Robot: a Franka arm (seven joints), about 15 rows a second.
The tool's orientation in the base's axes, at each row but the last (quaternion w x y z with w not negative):
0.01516, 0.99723, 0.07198, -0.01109
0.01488, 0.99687, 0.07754, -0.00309
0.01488, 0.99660, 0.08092, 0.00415
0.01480, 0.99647, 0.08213, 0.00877
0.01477, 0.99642, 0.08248, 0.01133
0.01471, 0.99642, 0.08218, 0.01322
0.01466, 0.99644, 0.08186, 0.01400
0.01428, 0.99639, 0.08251, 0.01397
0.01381, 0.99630, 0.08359, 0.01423
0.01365, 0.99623, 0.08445, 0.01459
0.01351, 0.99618, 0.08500, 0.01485
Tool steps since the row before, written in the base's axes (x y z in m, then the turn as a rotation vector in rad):
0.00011, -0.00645, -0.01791, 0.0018, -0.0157, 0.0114
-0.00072, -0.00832, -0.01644, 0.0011, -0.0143, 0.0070
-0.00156, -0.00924, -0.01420, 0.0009, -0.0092, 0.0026
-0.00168, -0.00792, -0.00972, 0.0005, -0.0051, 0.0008
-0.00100, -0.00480, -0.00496, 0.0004, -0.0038, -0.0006
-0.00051, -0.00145, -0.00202, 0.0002, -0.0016, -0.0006
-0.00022, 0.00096, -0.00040, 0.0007, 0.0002, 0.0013
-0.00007, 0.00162, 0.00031, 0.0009, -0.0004, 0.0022
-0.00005, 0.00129, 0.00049, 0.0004, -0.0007, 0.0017
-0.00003, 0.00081, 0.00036, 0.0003, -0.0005, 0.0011
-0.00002, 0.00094, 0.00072, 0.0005, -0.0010, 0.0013
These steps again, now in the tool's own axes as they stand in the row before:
-0.00038, 0.00588, 0.01810, -0.0007, 0.0161, -0.0109
-0.00186, 0.00763, 0.01669, -0.0012, 0.0145, -0.0066
-0.00311, 0.00843, 0.01444, -0.0006, 0.0093, -0.0023
-0.00310, 0.00723, 0.00990, -0.0003, 0.0051, -0.0006
-0.00188, 0.00441, 0.00506, -0.0002, 0.0038, 0.0007
-0.00079, 0.00128, 0.00204, -0.0001, 0.0016, 0.0006
-0.00007, -0.00100, 0.00037, 0.0008, 0.0000, -0.0013
0.00021, -0.00160, -0.00035, 0.0009, 0.0006, -0.0022
0.00018, -0.00127, -0.00052, 0.0003, 0.0008, -0.0017
0.00012, -0.00079, -0.00038, 0.0002, 0.0006, -0.0011
0.00016, -0.00091, -0.00074, 0.0004, 0.0011, -0.0013

